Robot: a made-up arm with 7 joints. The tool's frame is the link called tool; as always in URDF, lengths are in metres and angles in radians.
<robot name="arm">
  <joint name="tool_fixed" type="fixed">
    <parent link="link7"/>
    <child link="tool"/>
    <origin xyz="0 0 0"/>
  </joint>
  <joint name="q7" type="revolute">
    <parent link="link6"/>
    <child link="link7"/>
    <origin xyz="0 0 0"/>
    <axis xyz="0 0 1"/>
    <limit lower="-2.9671" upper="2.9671"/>
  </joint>
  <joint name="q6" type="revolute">
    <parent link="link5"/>
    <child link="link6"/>
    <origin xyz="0 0 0"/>
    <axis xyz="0 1 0"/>
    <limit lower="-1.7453" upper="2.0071"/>
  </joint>
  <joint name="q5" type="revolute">
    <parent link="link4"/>
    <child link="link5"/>
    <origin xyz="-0.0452 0 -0.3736"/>
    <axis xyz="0 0 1"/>
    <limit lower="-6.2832" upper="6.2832"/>
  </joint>
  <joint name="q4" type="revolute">
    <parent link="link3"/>
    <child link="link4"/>
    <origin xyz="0.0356 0 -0.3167"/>
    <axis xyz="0 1 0"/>
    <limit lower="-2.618" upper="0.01"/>
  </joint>
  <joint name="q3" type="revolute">
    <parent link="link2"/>
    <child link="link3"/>
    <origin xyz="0 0 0"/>
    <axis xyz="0 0 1"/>
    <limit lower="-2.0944" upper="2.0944"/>
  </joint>
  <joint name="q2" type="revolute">
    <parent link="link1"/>
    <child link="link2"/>
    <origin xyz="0 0 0"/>
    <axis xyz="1 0 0"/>
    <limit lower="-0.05" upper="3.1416"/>
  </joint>
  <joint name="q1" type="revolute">
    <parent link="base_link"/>
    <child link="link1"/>
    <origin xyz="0 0 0"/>
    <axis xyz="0 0.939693 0.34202"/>
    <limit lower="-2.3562" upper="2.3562"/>
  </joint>
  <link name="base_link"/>
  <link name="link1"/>
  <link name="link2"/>
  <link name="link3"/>
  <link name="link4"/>
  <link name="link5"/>
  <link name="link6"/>
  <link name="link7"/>
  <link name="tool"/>
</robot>
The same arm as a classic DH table. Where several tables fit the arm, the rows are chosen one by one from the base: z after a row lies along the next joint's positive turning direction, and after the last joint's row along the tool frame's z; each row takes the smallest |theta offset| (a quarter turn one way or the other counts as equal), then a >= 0, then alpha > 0; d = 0 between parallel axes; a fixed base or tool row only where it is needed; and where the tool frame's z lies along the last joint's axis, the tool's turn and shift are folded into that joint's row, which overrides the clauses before.
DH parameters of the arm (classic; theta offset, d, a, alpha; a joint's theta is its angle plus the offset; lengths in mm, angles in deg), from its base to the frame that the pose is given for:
base (fixed): 0.00 0.0 0.0 -70.00
q1: 90.00 0.0 0.0 90.00
q2: 70.00 0.0 0.0 -90.00
q3: -90.00 -316.7 35.6 -90.00
q4: 0.00 0.0 -45.2 90.00
q5: 0.00 -373.6 0.0 -90.00
q6: 0.00 0.0 0.0 90.00
q7: 0.00 0.0 0.0 0.00
Joint limits (deg, base to tool): -135.00..135.00 -2.86..180.00 -120.00..120.00 -150.00..0.57 -360.00..360.00 -100.00..115.00 -170.00..170.00

